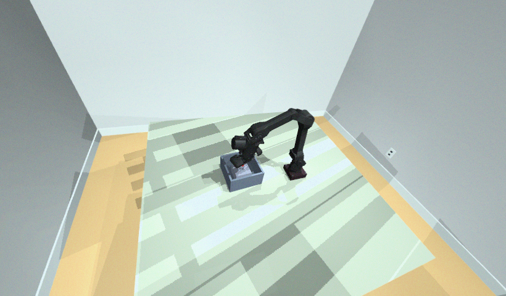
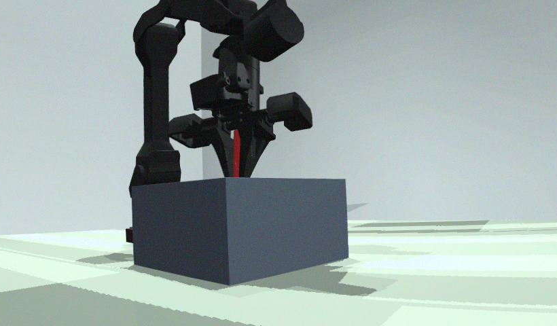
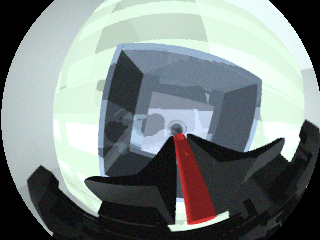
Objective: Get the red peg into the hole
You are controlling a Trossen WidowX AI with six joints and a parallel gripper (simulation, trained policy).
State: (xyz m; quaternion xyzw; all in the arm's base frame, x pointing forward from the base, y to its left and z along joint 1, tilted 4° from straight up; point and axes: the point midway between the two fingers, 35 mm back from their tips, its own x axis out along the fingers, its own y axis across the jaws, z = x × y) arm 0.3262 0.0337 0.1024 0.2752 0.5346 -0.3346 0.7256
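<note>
My gripper tip is 1 cm past the red peg, 1 cm to the right of it and 3 cm below it. From my gripper tip the other things lie so: blue-grey box 7 cm below.
</note>
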